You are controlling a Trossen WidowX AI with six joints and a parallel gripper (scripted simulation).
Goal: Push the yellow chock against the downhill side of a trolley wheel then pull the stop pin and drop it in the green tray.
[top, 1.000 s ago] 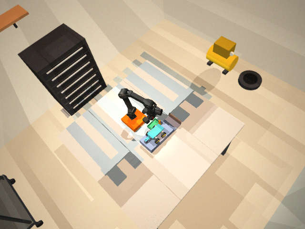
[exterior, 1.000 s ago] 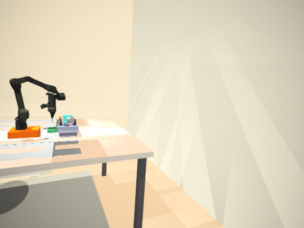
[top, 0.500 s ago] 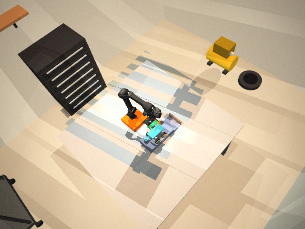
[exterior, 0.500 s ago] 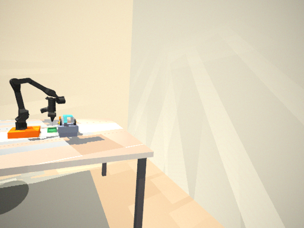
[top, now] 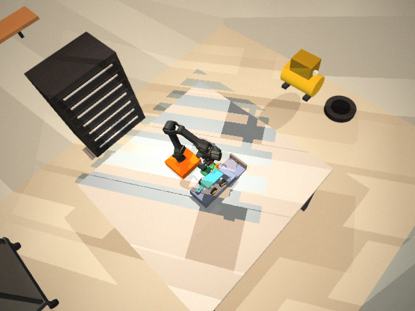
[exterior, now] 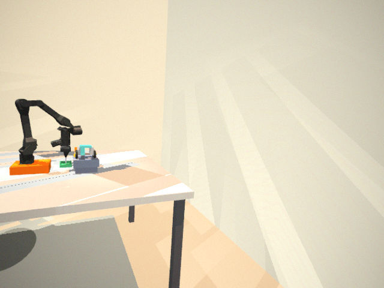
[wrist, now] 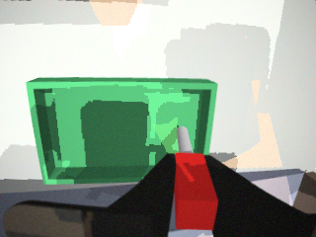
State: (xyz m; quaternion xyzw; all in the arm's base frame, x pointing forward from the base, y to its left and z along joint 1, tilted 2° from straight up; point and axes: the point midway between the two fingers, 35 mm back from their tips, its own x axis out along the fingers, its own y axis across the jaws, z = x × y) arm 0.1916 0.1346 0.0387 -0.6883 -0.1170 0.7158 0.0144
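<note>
Right now the stop pin is right at my gripper tip. The rest, counted from my gripper tip: yellow chock 7 cm ahead, 2 cm to the right, 3 cm above; ramp 13 cm ahead, 10 cm to the right, 1 cm below; green tray 3 cm to the right, 6 cm below.
</note>
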